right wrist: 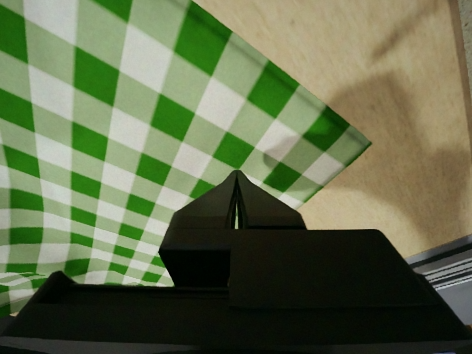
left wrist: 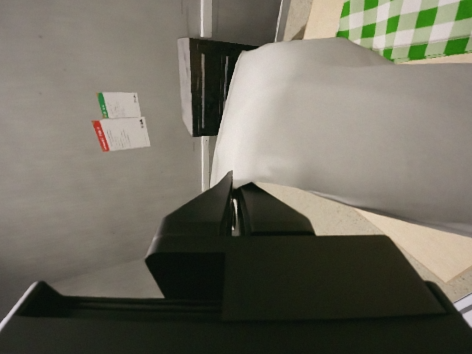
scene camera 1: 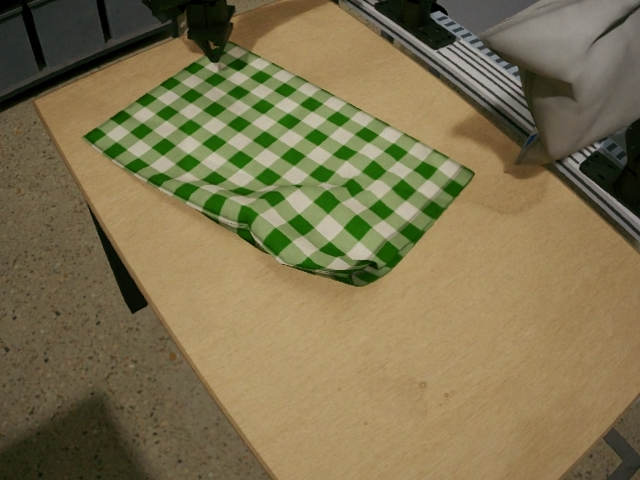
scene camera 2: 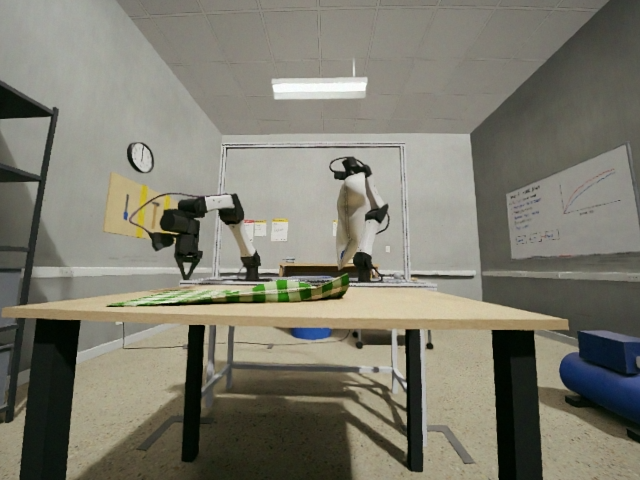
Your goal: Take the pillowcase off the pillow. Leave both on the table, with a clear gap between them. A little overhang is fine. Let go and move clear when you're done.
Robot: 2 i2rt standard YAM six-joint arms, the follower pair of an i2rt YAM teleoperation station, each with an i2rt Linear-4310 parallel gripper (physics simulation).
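Note:
The green-and-white checked pillowcase lies on the table, mostly flat, with a raised fold along its edge nearer the bottom of scene camera 1. The pale grey pillow is out of the case and hangs in the air at the right, over the table's edge by the rail. My left gripper is shut on one end of the pillow; its fingertips are hidden in scene camera 2. My right gripper is shut and empty, just above the case near one corner.
The wooden table carries the case. A metal rail with the arm bases runs along the table's far side. The pillow's lower end hangs near this rail. A dark shelf rack stands at the left in scene camera 2.

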